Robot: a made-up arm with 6 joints. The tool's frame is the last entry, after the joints. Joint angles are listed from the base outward. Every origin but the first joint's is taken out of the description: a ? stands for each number. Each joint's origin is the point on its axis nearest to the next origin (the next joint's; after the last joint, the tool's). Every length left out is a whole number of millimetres.
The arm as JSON. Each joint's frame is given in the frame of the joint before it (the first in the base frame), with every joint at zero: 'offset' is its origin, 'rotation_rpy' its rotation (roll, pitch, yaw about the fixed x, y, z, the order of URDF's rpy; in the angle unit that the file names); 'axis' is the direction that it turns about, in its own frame. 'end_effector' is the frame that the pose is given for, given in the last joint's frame.
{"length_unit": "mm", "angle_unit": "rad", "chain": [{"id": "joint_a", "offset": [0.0, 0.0, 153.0], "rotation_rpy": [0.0, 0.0, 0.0], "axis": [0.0, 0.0, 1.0]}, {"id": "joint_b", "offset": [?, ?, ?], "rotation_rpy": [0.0, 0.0, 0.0], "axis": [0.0, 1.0, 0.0]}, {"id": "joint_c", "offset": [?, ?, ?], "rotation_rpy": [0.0, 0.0, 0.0], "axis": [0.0, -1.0, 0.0]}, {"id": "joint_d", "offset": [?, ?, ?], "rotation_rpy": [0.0, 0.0, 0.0], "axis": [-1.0, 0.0, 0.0]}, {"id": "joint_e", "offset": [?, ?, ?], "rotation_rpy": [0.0, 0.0, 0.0], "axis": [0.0, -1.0, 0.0]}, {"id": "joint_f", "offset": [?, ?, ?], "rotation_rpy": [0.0, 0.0, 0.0], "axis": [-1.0, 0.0, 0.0]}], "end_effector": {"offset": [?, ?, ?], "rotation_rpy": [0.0, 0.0, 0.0]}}
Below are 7 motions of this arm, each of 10 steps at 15 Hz.
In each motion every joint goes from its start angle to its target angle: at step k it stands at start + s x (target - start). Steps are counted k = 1, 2, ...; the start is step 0. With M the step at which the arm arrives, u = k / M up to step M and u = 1 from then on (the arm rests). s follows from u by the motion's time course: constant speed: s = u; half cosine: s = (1 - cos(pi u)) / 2; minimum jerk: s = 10 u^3 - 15 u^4 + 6 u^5.
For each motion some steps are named. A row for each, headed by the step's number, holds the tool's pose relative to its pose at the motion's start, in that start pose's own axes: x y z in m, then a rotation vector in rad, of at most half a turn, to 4 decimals.
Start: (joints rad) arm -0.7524 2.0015 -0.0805 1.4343 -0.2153 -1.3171
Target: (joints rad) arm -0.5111 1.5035 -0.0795 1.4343 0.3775 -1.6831
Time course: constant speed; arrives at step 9
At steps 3, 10:
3: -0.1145 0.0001 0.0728 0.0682 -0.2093 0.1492
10: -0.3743 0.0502 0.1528 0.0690 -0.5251 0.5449

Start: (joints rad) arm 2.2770 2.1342 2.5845 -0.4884 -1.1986 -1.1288
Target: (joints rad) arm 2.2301 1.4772 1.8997 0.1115 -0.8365 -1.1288
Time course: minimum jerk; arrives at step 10
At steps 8, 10:
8: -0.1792 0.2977 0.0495 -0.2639 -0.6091 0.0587
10: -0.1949 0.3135 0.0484 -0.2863 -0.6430 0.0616

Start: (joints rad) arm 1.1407 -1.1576 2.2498 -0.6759 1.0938 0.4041
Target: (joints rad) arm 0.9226 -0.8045 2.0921 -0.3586 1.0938 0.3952
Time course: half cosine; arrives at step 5
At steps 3, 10:
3: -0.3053 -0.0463 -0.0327 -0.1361 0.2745 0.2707
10: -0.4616 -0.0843 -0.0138 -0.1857 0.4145 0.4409

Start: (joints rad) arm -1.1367 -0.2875 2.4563 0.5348 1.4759 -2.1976
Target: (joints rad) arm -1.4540 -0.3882 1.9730 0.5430 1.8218 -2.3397
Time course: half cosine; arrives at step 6
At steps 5, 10:
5: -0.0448 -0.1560 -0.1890 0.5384 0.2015 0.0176
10: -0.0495 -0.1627 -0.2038 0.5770 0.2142 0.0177

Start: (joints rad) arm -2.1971 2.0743 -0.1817 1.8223 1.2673 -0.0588
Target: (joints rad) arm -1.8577 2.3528 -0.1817 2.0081 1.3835 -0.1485
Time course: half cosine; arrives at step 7
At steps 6, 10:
6: 0.0844 0.1389 -0.1357 0.3037 0.0746 0.4597
10: 0.0851 0.1477 -0.1424 0.3223 0.0798 0.4813

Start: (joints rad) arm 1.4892 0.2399 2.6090 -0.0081 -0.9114 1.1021
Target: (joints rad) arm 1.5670 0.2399 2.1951 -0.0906 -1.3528 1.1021
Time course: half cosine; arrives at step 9
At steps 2, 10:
2: 0.0214 0.0151 -0.0104 0.0152 0.0372 0.0932
10: 0.1507 0.1624 -0.0901 0.1230 0.2886 0.8086

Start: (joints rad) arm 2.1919 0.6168 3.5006 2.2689 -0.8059 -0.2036
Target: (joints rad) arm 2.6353 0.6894 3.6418 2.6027 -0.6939 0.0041
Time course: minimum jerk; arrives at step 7
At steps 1, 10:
1: 0.0012 0.0002 -0.0019 -0.0122 0.0059 -0.0013
10: 0.0393 0.0088 -0.0829 -0.5691 0.2277 0.0301

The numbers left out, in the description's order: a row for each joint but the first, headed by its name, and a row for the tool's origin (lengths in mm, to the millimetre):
joint_b: 0.0 0.0 0.0
joint_c: 0.0 0.0 531.0
joint_d: 552.0 0.0 0.0
joint_e: 0.0 -83.0 0.0
joint_f: 0.0 0.0 0.0
tool: 0.0 0.0 0.0

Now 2 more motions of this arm.
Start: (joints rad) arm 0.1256 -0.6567 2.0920 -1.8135 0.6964 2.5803
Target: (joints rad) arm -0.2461 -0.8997 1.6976 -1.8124 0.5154 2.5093
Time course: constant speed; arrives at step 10
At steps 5, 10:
5: -0.0932 0.0864 0.0855 -0.0960 -0.1740 0.1654
10: -0.2141 0.1656 0.1459 -0.1990 -0.3351 0.3352

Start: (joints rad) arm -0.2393 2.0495 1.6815 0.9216 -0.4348 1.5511
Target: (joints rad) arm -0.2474 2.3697 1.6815 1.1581 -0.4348 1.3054
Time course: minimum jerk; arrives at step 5
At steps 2, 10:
2: 0.0220 0.0599 0.0849 -0.0236 -0.0395 0.0627
10: 0.0358 0.2004 0.2658 -0.0793 -0.1247 0.1875

